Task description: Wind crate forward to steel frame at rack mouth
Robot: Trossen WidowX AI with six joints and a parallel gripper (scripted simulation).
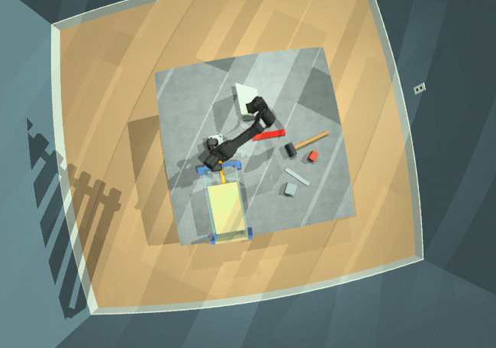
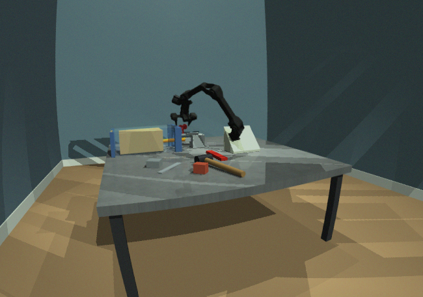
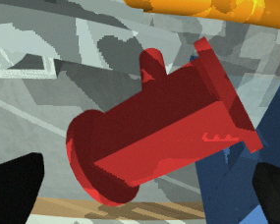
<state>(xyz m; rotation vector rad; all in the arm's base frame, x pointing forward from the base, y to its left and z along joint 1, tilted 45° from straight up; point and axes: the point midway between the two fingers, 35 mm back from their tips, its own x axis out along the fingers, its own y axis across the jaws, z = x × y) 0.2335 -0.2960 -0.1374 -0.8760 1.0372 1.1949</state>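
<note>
Now: gripper tip 20 mm to the right of the red spool-shaped handle grip and 20 mm above it. The rest, counted from my gripper tip: clear-panelled cubby: 310 mm ahead, 40 mm below; then winch handle: 50 mm below, 30 mm to the left, 30 mm behind; then grey winch: 120 mm below, 110 mm behind, 50 mm to the left.
</note>
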